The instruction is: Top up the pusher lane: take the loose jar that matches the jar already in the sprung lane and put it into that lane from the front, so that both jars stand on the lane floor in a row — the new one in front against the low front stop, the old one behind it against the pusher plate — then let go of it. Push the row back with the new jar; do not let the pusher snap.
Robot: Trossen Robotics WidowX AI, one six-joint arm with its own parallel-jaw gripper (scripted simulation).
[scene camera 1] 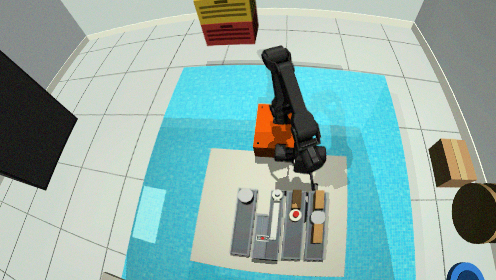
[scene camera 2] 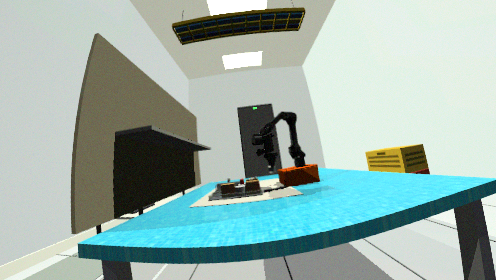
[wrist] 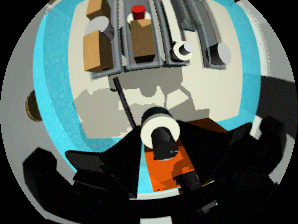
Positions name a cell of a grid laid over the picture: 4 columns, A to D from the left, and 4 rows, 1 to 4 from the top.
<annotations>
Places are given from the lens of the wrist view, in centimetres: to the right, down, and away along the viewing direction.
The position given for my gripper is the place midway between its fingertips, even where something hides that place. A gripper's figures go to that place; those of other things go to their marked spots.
my gripper (wrist: C3): 1, 2, 10
brown box (wrist: B1): -1, -10, 11
</annotations>
